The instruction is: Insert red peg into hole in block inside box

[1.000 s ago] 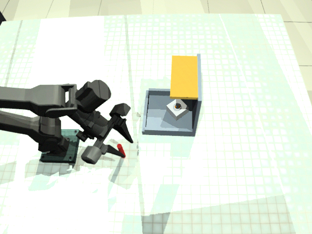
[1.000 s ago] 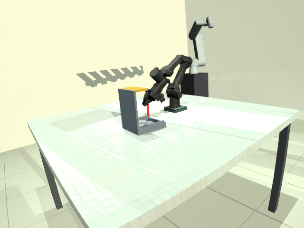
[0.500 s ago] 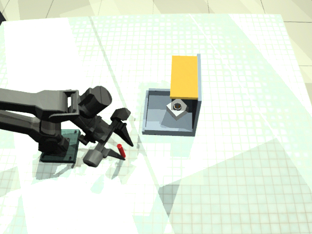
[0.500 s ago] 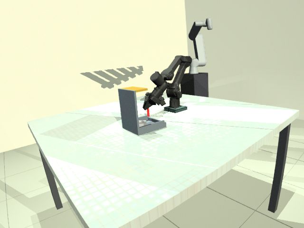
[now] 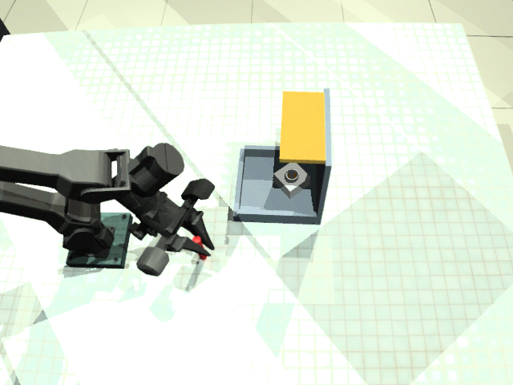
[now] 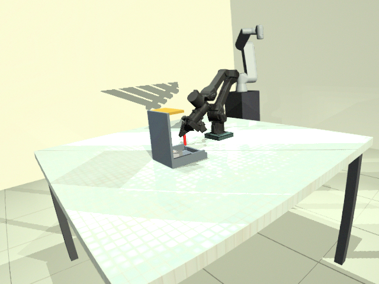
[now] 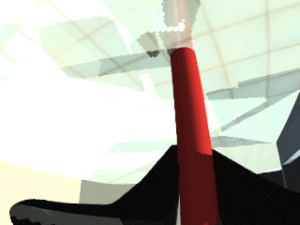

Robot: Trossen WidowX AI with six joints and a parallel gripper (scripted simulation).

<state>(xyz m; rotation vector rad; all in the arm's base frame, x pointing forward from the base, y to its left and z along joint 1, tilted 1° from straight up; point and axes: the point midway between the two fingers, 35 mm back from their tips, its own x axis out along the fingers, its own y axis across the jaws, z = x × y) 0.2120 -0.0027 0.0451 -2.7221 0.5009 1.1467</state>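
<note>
The back wall is 190 mm ahead of my gripper tip, 170 mm to the left of it and 60 mm above it. Round my gripper tip: roof: 150 mm ahead, 170 mm to the left, 160 mm above; red peg: 20 mm behind, 10 mm to the left, 10 mm below.
</note>
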